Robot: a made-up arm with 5 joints.
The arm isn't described. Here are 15 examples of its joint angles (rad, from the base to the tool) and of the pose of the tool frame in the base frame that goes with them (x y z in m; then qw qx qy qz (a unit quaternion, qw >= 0)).
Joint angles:
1: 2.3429 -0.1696 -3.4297 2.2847 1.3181
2: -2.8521 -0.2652 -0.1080 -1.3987 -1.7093
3: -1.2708 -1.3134 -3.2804 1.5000 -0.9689
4: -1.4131 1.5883 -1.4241 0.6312 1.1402
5: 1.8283 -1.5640 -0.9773 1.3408 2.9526
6: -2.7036 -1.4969 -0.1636 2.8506 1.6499
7: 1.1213 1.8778 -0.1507 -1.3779 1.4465
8: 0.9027 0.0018 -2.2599 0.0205 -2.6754
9: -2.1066 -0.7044 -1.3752 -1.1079 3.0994
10: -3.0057 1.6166 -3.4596 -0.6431 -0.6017
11: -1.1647 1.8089 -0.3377 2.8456 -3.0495
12: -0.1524 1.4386 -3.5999 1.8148 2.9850
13: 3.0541 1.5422 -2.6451 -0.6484 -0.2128
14: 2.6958 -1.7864 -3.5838 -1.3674 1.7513
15: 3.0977 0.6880 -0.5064 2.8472 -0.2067
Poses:
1: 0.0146 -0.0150 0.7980 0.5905 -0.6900 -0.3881 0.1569
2: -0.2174 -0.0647 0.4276 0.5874 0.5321 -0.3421 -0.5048
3: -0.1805 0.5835 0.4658 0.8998 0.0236 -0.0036 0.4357
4: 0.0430 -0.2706 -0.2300 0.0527 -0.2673 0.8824 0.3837
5: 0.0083 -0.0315 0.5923 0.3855 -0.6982 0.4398 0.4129
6: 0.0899 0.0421 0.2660 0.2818 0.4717 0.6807 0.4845
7: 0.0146 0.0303 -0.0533 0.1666 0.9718 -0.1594 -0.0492
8: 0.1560 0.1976 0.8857 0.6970 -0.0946 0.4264 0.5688
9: 0.0230 0.0388 0.7874 0.4761 -0.0197 -0.0118 -0.8791
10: -0.5035 -0.0688 0.4630 0.9212 0.1160 -0.3003 -0.2185
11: 0.0326 -0.0759 0.1808 0.7154 0.3259 0.4485 -0.4253
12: 0.5905 -0.0907 0.3423 0.1703 -0.0021 0.9850 -0.0265
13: -0.6385 0.0560 0.2542 0.7593 0.0401 -0.6392 -0.1149
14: 0.2822 -0.1348 -0.0354 0.1789 -0.8677 -0.4432 0.1368
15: -0.1194 0.0052 0.2735 0.9906 -0.0046 0.0562 -0.1248
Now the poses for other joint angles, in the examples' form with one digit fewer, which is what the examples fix.
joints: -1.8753 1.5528 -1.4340 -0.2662 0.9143
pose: -0.126 -0.401 -0.172 0.034 0.175 -0.982 0.065
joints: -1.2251 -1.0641 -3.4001 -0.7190 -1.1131
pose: -0.186 0.517 0.292 0.481 -0.851 0.048 0.204
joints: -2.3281 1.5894 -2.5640 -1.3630 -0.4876
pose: -0.376 -0.397 0.246 0.908 0.237 -0.311 0.149
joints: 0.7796 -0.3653 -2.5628 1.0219 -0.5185
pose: 0.021 0.021 0.922 0.106 -0.461 -0.350 -0.808
